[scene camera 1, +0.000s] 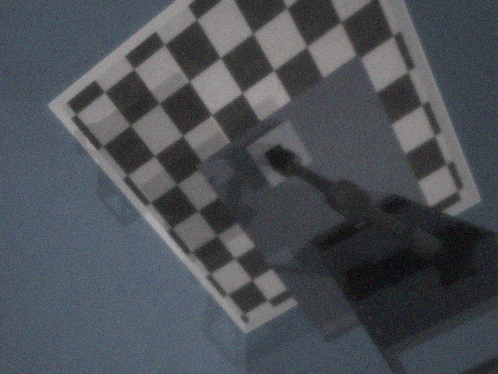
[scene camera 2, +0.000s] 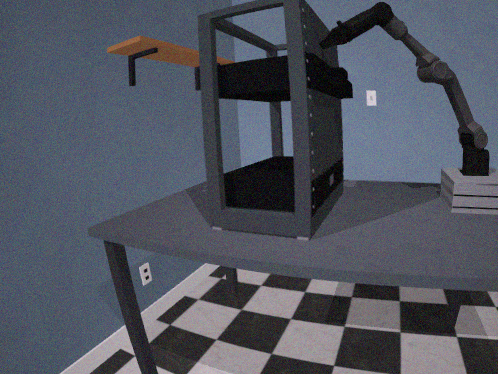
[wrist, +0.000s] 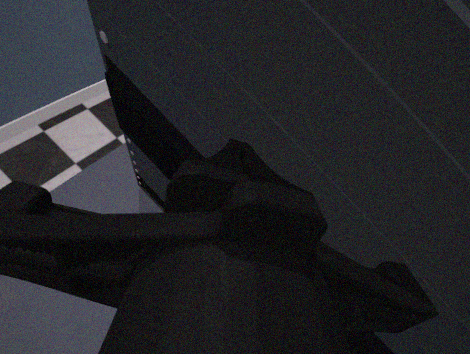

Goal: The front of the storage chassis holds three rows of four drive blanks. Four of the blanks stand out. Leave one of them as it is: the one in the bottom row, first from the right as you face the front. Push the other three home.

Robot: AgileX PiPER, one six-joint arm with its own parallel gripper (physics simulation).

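Note:
A black box unit [scene camera 2: 255, 79] sits in the upper middle of the rack, its front end [scene camera 2: 342, 82] standing out past the rack face. It may be the storage chassis; the single drive blanks cannot be told apart. In the wrist view a black block [wrist: 145, 120] shows below a large dark grey panel [wrist: 300, 100] with thin seams. My gripper [scene camera 2: 323, 46] [wrist: 235, 154] is shut and empty. In the second scene view it points down and left, just above the protruding black front, close to the rack's front face. Contact cannot be judged. In the first scene view the gripper is too dark to make out.
The grey rack [scene camera 2: 302, 150] stands on the grey table [scene camera 2: 400, 250]. A lower black unit [scene camera 2: 260, 185] sits at its bottom. My arm stands on a pale slatted crate [scene camera 2: 470, 192] [scene camera 1: 295, 135]. An orange shelf [scene camera 2: 165, 50] hangs on the wall behind the rack.

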